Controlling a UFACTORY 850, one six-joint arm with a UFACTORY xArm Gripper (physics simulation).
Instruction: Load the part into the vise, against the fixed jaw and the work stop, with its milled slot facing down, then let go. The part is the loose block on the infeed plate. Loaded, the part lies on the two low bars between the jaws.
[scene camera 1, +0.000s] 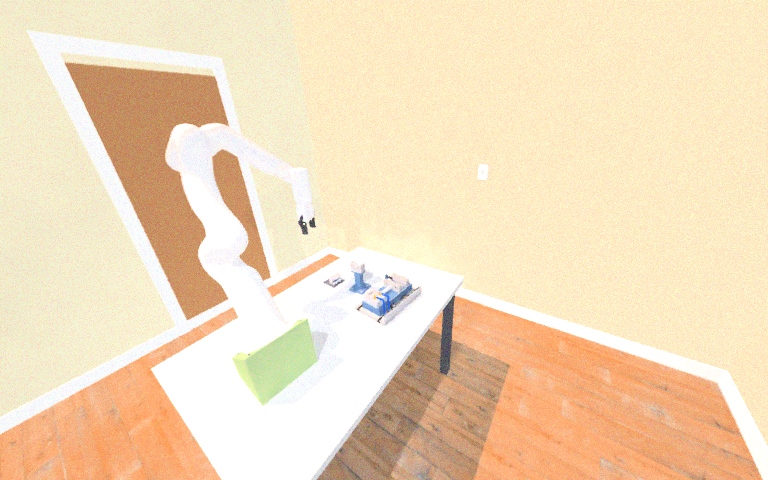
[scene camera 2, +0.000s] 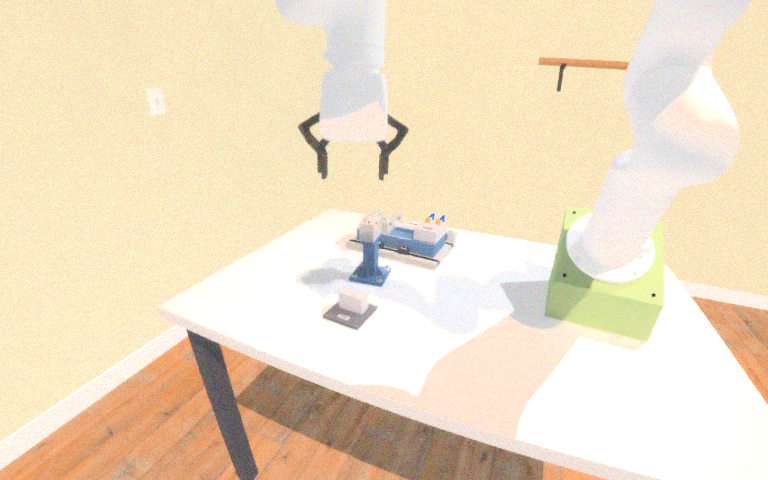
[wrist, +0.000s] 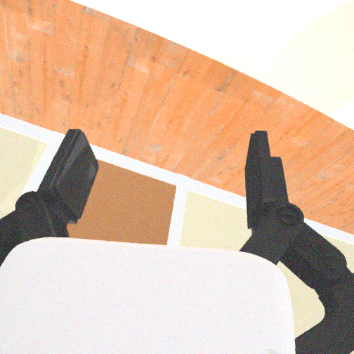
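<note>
The part, a small whitish block, sits on the dark infeed plate. Its slot cannot be made out. The vise has a blue body and light jaws and stands on a pale base farther back. Its low bars and the work stop cannot be told apart at this size. My gripper is open and empty, high above the table, well above the plate and the vise. Its fingers point down. The part and the vise do not show in the wrist view.
A blue pedestal with a light block-shaped head stands between the infeed plate and the vise. Blue and orange pieces stick up at one end of the vise. The arm's green base box stands on the white table.
</note>
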